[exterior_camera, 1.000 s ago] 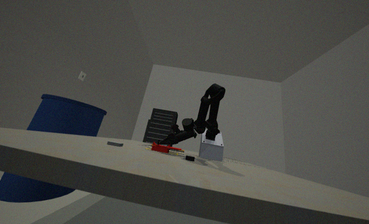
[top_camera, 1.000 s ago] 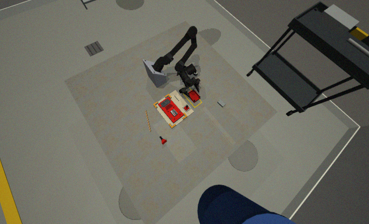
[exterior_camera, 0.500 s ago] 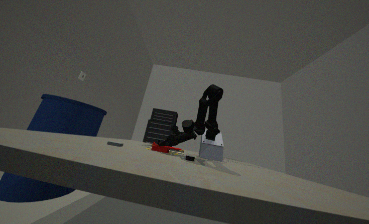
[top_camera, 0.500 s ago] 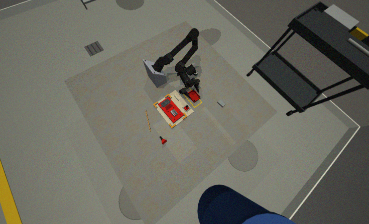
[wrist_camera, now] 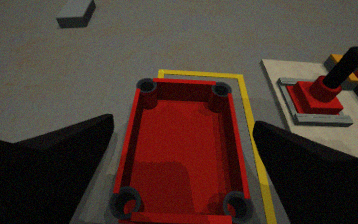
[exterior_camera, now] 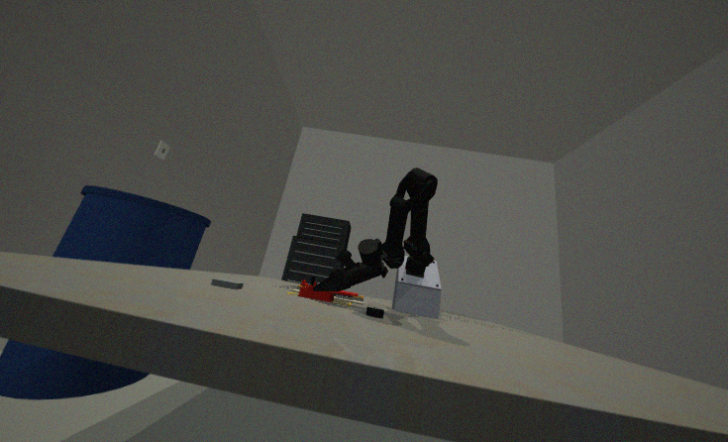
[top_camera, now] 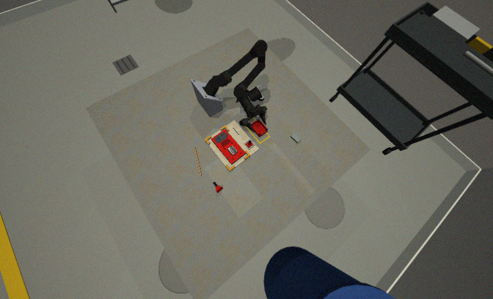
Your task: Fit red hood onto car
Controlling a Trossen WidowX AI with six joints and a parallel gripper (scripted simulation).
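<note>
My gripper tip is 20 mm above the red hood and 10 mm past it. Also, from my gripper tip: grey engine block (220 mm to the right, 40 mm ahead); thin orange rod (430 mm to the right, 20 mm below, 20 mm behind).
</note>
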